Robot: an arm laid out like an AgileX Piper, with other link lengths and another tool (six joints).
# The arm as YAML. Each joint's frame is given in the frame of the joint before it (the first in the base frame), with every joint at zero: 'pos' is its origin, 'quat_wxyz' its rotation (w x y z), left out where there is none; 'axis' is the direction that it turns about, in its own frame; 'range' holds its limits. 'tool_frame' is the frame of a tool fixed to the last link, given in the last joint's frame.
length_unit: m
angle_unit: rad
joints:
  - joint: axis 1
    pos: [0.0, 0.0, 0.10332]
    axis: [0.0, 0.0, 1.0]
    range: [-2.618, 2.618]
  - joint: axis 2
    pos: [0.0, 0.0, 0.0]
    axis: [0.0, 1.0, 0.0]
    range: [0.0, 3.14]
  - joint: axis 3
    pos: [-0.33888, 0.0, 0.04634]
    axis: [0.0, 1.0, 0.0]
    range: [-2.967, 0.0]
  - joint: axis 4
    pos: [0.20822, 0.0, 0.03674]
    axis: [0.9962, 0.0, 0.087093]
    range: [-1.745, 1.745]
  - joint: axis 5
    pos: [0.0, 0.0, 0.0]
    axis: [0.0, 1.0, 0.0]
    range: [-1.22, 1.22]
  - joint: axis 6
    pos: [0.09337, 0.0, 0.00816]
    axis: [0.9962, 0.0, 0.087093]
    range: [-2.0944, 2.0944]
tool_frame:
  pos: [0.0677, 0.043, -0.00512]
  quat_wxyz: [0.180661, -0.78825, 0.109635, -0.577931]
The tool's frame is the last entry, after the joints.
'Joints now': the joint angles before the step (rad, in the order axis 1, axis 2, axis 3, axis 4, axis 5, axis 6). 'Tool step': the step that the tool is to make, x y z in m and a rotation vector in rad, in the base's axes. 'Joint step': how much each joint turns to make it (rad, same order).
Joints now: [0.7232 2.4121 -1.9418 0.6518 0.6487 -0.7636]
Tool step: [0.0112 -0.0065 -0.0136 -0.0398 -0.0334 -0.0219]
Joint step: [-0.0092 0.0180 -0.0001 -0.0649 -0.0320 0.0270]
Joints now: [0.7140 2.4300 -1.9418 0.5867 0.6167 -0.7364]
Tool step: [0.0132 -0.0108 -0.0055 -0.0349 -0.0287 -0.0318]
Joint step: [-0.0183 0.0034 -0.0004 -0.0715 -0.0177 0.0429]
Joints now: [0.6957 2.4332 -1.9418 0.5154 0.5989 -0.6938]
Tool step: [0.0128 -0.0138 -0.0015 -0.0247 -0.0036 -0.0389]
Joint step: [-0.0274 -0.0020 -0.0004 -0.0501 0.0045 0.0422]
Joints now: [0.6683 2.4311 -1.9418 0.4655 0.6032 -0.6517]
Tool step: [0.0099 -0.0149 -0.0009 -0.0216 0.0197 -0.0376]
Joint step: [-0.0302 -0.0027 -0.0003 -0.0327 0.0247 0.0377]
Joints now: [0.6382 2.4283 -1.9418 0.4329 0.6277 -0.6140]
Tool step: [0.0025 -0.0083 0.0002 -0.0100 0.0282 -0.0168]
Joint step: [-0.0170 -0.0027 0.0000 -0.0054 0.0299 0.0165]
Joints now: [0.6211 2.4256 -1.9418 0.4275 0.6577 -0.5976]
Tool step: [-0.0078 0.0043 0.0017 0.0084 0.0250 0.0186]
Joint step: [0.0084 -0.0019 0.0003 0.0269 0.0229 -0.0141]
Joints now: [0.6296 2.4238 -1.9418 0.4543 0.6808 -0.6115]
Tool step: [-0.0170 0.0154 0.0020 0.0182 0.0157 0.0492]
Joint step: [0.0341 0.0001 -0.0006 0.0403 0.0124 -0.0311]
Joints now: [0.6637 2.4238 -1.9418 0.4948 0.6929 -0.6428]
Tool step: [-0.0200 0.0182 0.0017 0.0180 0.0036 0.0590]
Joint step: [0.0439 0.0005 -0.0002 0.0355 0.0022 -0.0343]
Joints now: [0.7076 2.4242 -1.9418 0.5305 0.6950 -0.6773]
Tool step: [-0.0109 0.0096 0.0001 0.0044 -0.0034 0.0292]
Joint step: [0.0260 0.0005 0.0004 0.0071 -0.0037 -0.0096]
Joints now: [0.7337 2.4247 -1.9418 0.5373 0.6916 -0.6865]
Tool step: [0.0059 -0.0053 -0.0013 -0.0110 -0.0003 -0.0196]
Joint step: [-0.0117 0.0004 -0.0002 -0.0199 0.0007 0.0197]
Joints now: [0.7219 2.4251 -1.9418 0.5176 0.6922 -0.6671]
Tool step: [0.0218 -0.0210 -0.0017 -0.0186 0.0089 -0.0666]
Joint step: [-0.0520 -0.0002 0.0002 -0.0307 0.0084 0.0370]
